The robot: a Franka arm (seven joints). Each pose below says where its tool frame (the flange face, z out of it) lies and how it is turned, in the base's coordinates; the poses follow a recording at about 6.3 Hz.
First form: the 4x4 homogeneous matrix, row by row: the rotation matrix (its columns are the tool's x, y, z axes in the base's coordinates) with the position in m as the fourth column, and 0 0 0 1 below. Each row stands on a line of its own.
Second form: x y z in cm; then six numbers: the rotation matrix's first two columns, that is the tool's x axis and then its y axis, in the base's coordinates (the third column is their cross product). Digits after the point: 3 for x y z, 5 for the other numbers. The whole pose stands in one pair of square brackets.
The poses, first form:
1:
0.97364, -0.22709, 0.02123, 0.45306
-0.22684, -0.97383, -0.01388, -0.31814
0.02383, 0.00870, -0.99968, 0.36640
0, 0, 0, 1
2:
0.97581, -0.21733, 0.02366, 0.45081
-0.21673, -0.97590, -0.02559, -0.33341
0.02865, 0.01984, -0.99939, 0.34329
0, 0, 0, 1
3:
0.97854, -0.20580, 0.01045, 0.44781
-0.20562, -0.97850, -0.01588, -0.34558
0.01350, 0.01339, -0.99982, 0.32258
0, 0, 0, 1
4:
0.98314, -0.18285, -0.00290, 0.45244
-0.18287, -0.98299, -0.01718, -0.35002
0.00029, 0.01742, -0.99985, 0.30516
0, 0, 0, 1
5:
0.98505, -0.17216, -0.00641, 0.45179
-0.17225, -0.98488, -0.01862, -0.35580
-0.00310, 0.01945, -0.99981, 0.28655
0, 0, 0, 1
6:
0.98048, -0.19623, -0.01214, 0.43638
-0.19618, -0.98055, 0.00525, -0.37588
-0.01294, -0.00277, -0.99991, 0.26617
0, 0, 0, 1
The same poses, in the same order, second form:
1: [45.306, -31.814, 36.640, 0.97364, -0.22684, 0.02383, -0.22709, -0.97383, 0.00870]
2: [45.081, -33.341, 34.329, 0.97581, -0.21673, 0.02865, -0.21733, -0.97590, 0.01984]
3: [44.781, -34.558, 32.258, 0.97854, -0.20562, 0.01350, -0.20580, -0.97850, 0.01339]
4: [45.244, -35.002, 30.516, 0.98314, -0.18287, 0.00029, -0.18285, -0.98299, 0.01742]
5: [45.179, -35.580, 28.655, 0.98505, -0.17225, -0.00310, -0.17216, -0.98488, 0.01945]
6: [43.638, -37.588, 26.617, 0.98048, -0.19618, -0.01294, -0.19623, -0.98055, -0.00277]
